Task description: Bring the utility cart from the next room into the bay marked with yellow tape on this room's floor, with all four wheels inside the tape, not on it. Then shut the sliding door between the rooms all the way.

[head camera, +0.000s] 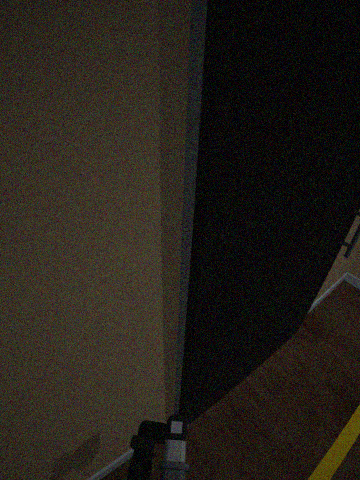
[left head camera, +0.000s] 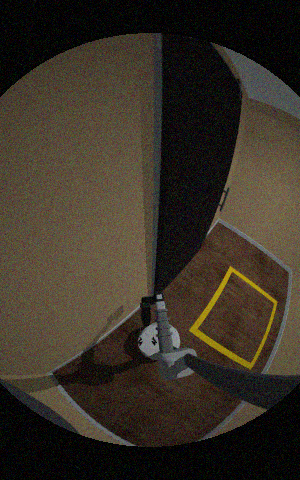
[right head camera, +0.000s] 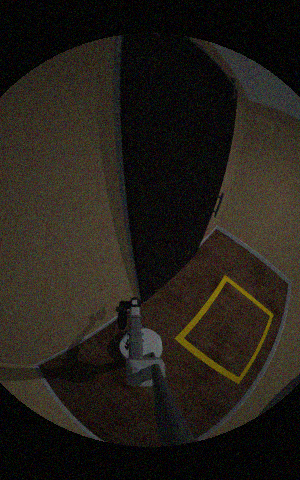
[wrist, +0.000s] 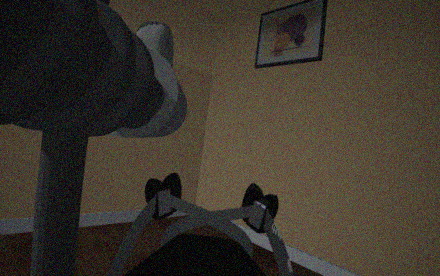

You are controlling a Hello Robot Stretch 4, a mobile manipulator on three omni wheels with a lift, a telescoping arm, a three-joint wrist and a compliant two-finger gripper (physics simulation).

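Pixels of known places: gripper, between the fingertips: (left head camera: 146,345) (right head camera: 119,349) (wrist: 212,193); robot's base, origin of its link: (left head camera: 157,340).
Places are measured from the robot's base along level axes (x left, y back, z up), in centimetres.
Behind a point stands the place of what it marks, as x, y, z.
The yellow tape bay (head camera: 336,450) {-86.0, -44.5, -2.7} (left head camera: 221,348) {-71.7, 30.6, -2.6} (right head camera: 209,360) {-73.6, 31.7, -2.6} is marked on the brown floor, to the right of my base. The dark sliding door (head camera: 270,175) {-17.0, -63.4, 133.7} (left head camera: 195,150) {-17.1, -63.5, 144.8} (right head camera: 175,150) {-20.7, -66.5, 145.1} stands upright in front of me. Its slim handle (head camera: 351,245) {-82.2, -110.6, 84.7} (left head camera: 224,199) {-82.6, -110.4, 92.5} (right head camera: 218,205) {-82.6, -110.6, 92.2} stands out at the door's far right edge. How far the door covers the doorway I cannot tell. The utility cart does not show in these views. My gripper (wrist: 212,193) {10.4, -1.3, 64.8} is open, with its two fingertips apart and no object between them. It is away from the door and the handle.
A tan wall (head camera: 80,225) {17.6, -41.9, 131.3} (left head camera: 75,200) {23.5, -37.0, 138.0} (right head camera: 55,200) {19.4, -40.4, 137.4} rises close on the left, with a grey strip between it and the door. My round white base (left head camera: 149,343) {9.2, 1.3, 18.7} (right head camera: 153,343) {-12.0, -2.8, 18.7} is near that wall's skirting. A framed picture (wrist: 290,32) {59.5, 151.2, 151.9} hangs on a wall in the wrist view.
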